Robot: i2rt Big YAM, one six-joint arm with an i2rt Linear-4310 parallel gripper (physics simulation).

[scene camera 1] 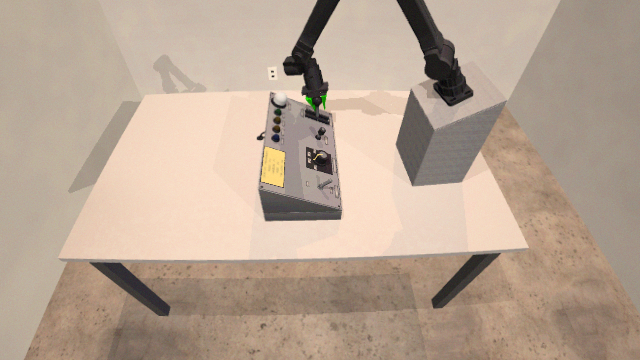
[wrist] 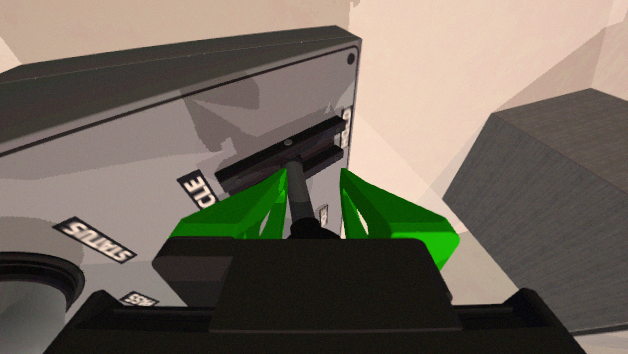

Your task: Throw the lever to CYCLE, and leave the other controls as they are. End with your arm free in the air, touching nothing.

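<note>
The lever has a dark shaft and a round black knob. It stands near the middle of its black slotted guide on the sloped grey control panel. In the wrist view the CYCLE label is at the guide's lower left end and the HOLD label, partly shaded, at its upper right end. My gripper has its green fingers on both sides of the knob, shut on it. The knob is partly hidden behind the gripper body.
The panel also bears a small black-knobbed control, a rotary knob, a toggle, a white dome, coloured lamps and a yellow note. A grey pedestal carries the arm's base to the right.
</note>
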